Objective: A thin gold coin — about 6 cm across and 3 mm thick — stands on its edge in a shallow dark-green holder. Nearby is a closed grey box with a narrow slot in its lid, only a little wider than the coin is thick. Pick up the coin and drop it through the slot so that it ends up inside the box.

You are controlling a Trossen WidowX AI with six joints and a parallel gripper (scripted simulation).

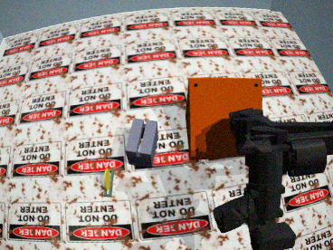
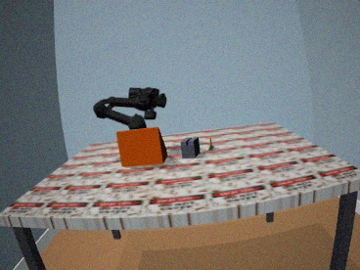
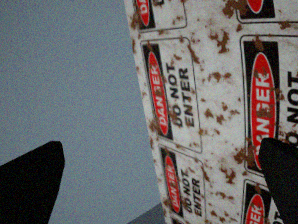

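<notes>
My gripper tip is now 26 cm short of the gold coin, 28 cm to the left of it and 16 cm above it.
</notes>
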